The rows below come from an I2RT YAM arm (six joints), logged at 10 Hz.
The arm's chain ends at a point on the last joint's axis. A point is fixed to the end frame.
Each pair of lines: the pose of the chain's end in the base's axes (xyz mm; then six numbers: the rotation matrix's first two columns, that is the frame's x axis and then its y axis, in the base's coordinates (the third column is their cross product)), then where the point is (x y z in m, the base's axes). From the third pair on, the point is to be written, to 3 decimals.
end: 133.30 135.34 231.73 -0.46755 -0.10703 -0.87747 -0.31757 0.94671 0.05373
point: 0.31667 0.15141 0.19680
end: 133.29 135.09 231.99 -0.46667 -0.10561 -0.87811 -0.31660 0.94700 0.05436
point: 0.31672 0.15099 0.19728
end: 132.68 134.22 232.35 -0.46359 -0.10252 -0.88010 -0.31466 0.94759 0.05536
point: 0.316 0.150 0.198
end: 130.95 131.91 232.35 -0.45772 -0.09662 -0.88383 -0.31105 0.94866 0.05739
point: 0.315 0.147 0.200
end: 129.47 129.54 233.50 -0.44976 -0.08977 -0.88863 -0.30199 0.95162 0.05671
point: 0.314 0.143 0.203
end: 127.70 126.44 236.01 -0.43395 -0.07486 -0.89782 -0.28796 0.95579 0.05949
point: 0.313 0.137 0.209
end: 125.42 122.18 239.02 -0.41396 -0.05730 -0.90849 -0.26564 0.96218 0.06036
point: 0.311 0.128 0.216
